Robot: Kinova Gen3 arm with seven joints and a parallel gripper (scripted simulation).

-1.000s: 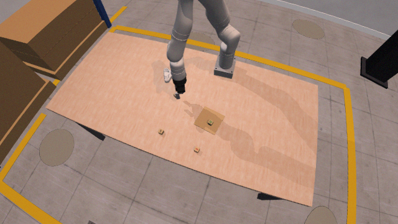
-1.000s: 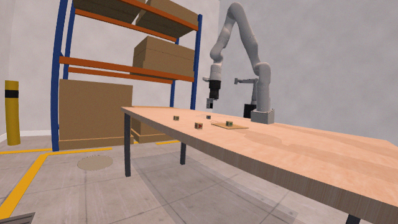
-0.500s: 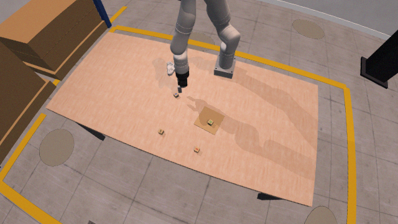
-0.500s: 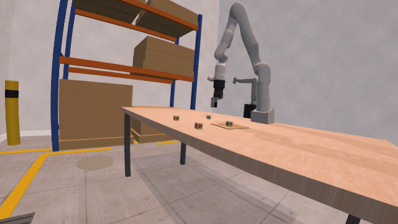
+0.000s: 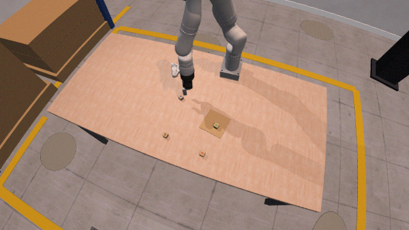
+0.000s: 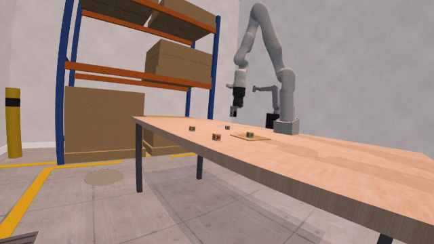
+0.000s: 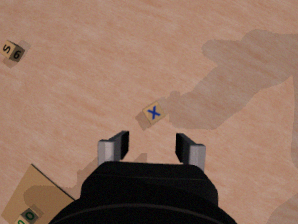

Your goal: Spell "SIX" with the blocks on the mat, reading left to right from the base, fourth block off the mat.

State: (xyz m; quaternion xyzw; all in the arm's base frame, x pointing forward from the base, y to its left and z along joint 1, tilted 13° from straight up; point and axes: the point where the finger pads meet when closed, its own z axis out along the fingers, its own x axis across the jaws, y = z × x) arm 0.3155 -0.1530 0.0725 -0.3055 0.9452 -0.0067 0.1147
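Now: the tan mat 60 mm ahead of my hand, 240 mm to the left of it and 100 mm below it. The rest, counted from my hand: block 260 mm ahead, 280 mm to the left, 90 mm below.
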